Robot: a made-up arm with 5 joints.
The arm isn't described. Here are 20 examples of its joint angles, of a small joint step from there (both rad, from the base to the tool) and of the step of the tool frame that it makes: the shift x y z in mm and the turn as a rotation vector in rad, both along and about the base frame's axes.
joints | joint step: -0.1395 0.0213 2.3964 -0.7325 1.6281 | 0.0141 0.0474 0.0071 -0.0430 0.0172
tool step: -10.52 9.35 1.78 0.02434 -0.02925 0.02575
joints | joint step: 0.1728 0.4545 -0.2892 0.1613 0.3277 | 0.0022 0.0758 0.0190 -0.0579 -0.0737
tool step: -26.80 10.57 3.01 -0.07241 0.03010 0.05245
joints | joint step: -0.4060 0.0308 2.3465 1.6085 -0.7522 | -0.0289 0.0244 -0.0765 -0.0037 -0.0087
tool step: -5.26 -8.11 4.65 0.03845 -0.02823 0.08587
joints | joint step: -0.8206 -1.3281 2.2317 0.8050 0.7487 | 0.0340 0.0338 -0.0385 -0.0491 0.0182
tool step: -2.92 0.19 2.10 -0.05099 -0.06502 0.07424
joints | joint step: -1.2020 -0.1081 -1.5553 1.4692 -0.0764 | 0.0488 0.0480 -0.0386 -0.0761 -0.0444
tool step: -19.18 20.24 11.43 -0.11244 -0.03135 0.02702
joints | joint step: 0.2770 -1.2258 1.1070 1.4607 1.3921 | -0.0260 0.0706 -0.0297 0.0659 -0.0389
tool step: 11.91 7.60 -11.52 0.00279 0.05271 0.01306
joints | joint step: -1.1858 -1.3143 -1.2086 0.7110 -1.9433 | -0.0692 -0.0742 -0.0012 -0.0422 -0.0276
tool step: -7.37 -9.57 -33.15 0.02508 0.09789 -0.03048
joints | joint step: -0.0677 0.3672 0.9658 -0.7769 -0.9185 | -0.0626 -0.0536 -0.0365 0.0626 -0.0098
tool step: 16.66 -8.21 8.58 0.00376 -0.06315 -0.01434
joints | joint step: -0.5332 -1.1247 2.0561 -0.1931 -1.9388 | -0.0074 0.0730 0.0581 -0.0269 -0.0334
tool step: 2.44 21.40 0.41 0.06837 -0.03864 0.02233
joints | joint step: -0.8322 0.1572 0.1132 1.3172 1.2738 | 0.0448 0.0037 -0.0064 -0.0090 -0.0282
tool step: -0.90 7.45 -4.68 -0.05224 0.02006 -0.00315
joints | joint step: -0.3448 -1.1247 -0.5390 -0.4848 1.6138 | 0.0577 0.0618 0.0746 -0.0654 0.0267
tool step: -1.72 22.62 8.91 0.02179 0.02835 -0.02939
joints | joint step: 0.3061 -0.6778 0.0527 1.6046 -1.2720 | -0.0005 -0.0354 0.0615 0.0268 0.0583
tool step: -5.19 -11.62 6.79 -0.03195 -0.04294 -0.01849
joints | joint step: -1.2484 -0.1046 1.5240 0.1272 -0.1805 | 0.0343 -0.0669 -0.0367 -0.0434 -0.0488
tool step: 13.94 -4.07 -12.98 -0.01266 0.03416 0.01927
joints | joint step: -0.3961 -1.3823 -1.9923 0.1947 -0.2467 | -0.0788 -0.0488 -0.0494 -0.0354 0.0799
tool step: -6.16 -15.39 -23.54 0.10090 0.09373 -0.00136
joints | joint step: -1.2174 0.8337 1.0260 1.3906 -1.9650 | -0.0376 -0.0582 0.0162 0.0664 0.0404
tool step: 11.57 -5.00 -4.25 0.00767 0.00788 -0.09649
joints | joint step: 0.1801 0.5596 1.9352 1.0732 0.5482 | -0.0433 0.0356 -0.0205 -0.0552 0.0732
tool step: -2.38 -3.66 3.14 0.12288 -0.00943 0.10880
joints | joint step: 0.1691 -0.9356 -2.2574 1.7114 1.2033 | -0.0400 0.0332 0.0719 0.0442 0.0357
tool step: 2.24 8.16 4.69 0.09968 -0.01749 0.00709
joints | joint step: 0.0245 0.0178 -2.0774 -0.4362 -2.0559 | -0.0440 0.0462 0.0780 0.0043 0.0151
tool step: -8.46 11.39 16.91 0.05862 0.02250 -0.04497
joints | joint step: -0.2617 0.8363 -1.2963 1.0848 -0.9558 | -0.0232 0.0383 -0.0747 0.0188 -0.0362
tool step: -21.32 -9.74 14.45 0.06896 -0.01808 0.06463
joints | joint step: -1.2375 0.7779 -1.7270 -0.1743 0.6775 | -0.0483 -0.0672 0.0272 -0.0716 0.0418
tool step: 32.95 -3.45 -1.17 -0.05857 0.05958 -0.06375
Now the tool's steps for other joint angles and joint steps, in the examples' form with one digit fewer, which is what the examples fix.
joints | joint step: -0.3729 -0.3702 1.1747 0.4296 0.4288 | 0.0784 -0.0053 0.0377 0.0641 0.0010
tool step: -4.6 -1.4 4.1 -0.1393 0.0023 -0.0539
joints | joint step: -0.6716 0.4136 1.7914 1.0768 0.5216 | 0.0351 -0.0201 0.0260 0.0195 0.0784
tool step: 2.2 2.5 -4.8 -0.0582 -0.0531 -0.0133
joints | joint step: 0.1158 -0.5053 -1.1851 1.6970 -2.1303 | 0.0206 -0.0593 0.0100 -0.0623 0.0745
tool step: 11.6 -20.5 5.6 -0.0865 0.0388 -0.0085
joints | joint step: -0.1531 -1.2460 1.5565 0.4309 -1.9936 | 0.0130 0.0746 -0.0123 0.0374 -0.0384
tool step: 8.4 15.4 -2.0 0.0278 0.0547 0.0439
